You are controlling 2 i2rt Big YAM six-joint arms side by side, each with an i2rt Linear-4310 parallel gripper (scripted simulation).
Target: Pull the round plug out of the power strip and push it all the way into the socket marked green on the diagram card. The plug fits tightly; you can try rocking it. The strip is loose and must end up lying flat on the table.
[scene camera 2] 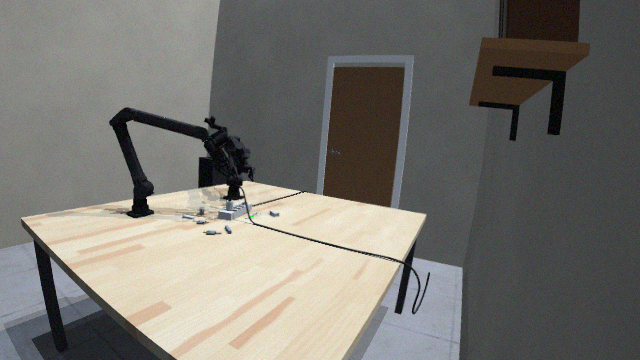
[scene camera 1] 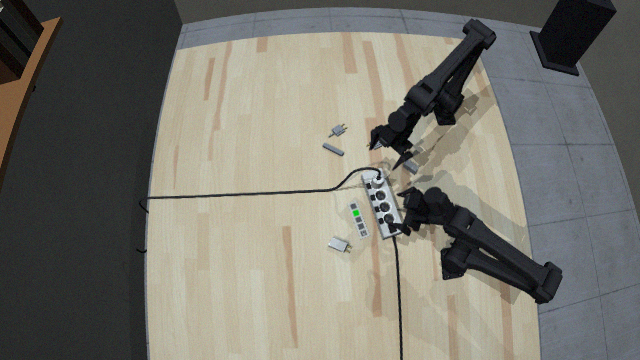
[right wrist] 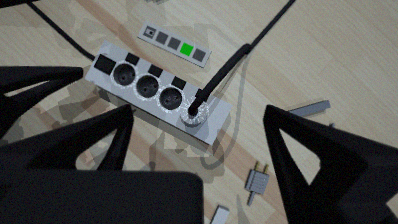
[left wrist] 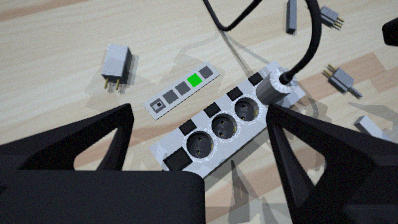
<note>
I see my left gripper, my right gripper, a diagram card and a white adapter.
My left gripper also shows in the right wrist view.
</note>
